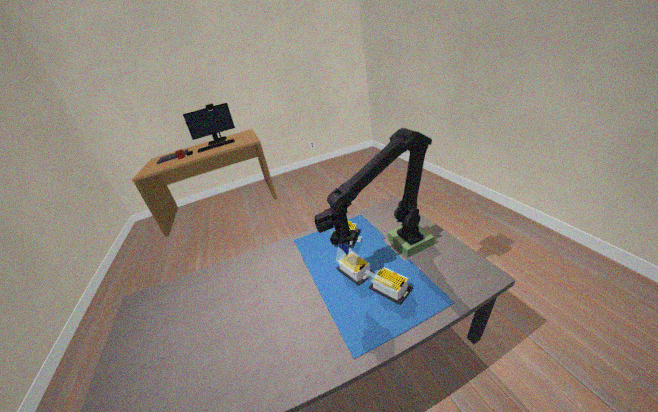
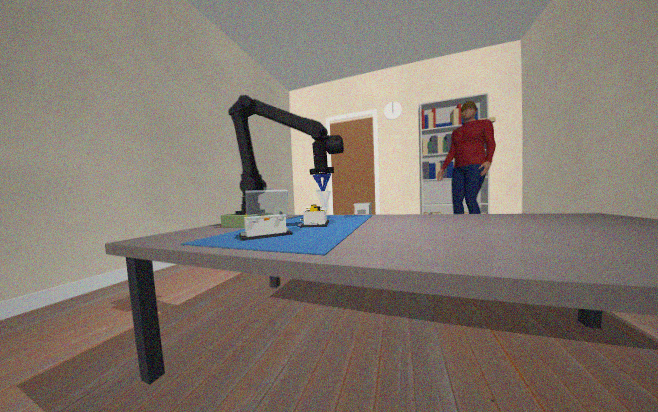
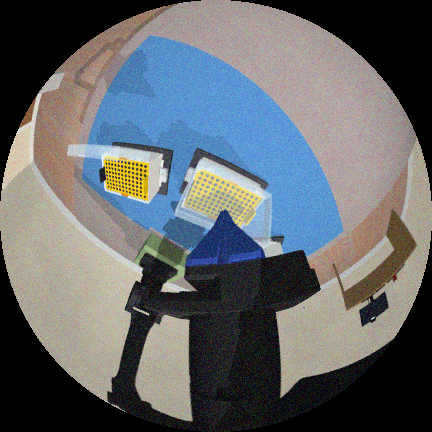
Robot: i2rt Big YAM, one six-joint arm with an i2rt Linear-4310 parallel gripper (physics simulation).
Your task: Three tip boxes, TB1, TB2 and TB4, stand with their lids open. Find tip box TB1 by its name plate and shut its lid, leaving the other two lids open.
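Frame: origin at the arm's base, x ahead, y left, z up, level; centimetres.
Where they show: gripper, fingertip midpoint: (image 1: 347,254) (image 2: 323,191) (image 3: 224,214); arm's base, link origin: (image 1: 409,235) (image 3: 157,265).
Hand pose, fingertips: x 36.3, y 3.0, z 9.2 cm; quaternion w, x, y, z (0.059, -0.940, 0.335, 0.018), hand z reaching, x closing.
Note:
Each offset is from my fingertips to the top centre of the thing. "spot": to the spot under its first point. Level surfaces: height alone.
My gripper (image 1: 344,250) (image 2: 322,190) (image 3: 224,214) is shut and empty, its blue fingertips pointing down at the raised clear lid {spot: dy -2.8, dx +1.8, dz -4.8 cm} (image 2: 325,202) (image 3: 266,212) of the middle tip box (image 1: 353,268) (image 2: 315,218) (image 3: 220,195). The tips look close to this lid's upper edge; contact is unclear. Another open tip box (image 1: 391,284) (image 2: 265,226) (image 3: 127,178) has its clear lid (image 2: 267,201) (image 3: 85,150) upright. The third tip box {dy -25.3, dx -12.6, dz -7.6 cm} (image 1: 352,226) (image 3: 272,247) is mostly hidden behind the gripper and its lid is unclear. Name plates are not readable, so I cannot tell which box is TB1.
The boxes stand on a blue mat {dz -14.2 cm} (image 1: 350,320) (image 2: 310,245) (image 3: 240,110) on the grey table {dz -14.5 cm} (image 1: 225,325) (image 2: 450,250). The arm's green base (image 1: 411,242) (image 2: 232,220) (image 3: 150,247) stands beside the mat. A desk with a monitor and a person are farther off.

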